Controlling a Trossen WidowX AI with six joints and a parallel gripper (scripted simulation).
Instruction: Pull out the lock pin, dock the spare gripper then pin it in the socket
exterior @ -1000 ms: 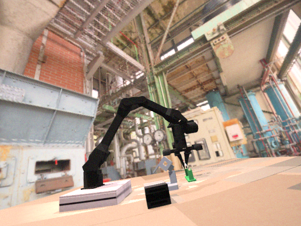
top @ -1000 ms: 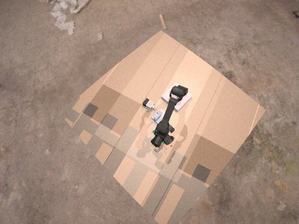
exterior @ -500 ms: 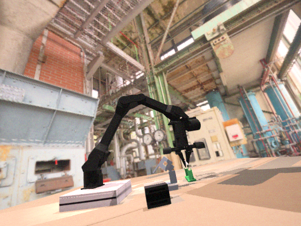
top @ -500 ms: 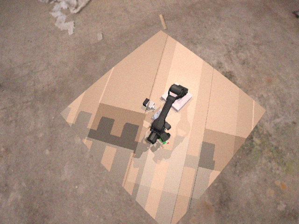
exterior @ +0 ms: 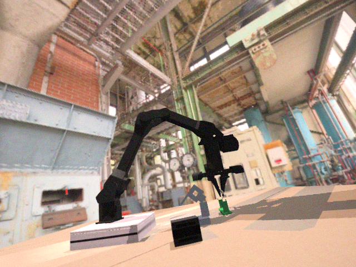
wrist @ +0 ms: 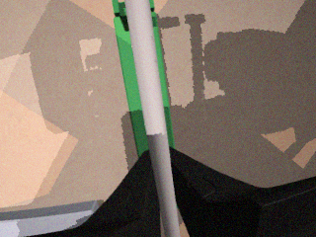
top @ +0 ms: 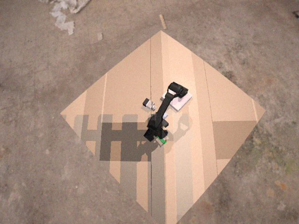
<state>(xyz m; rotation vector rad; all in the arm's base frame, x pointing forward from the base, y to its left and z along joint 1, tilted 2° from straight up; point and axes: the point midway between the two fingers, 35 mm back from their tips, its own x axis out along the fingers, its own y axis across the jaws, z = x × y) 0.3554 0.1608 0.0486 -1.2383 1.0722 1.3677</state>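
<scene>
My gripper tip is 20 mm to the right of the green upright bracket and 30 mm above it. Also, from my gripper tip: spare gripper (90 mm behind, 240 mm to the right, 30 mm below); mount socket (80 mm behind, 110 mm to the right).
</scene>
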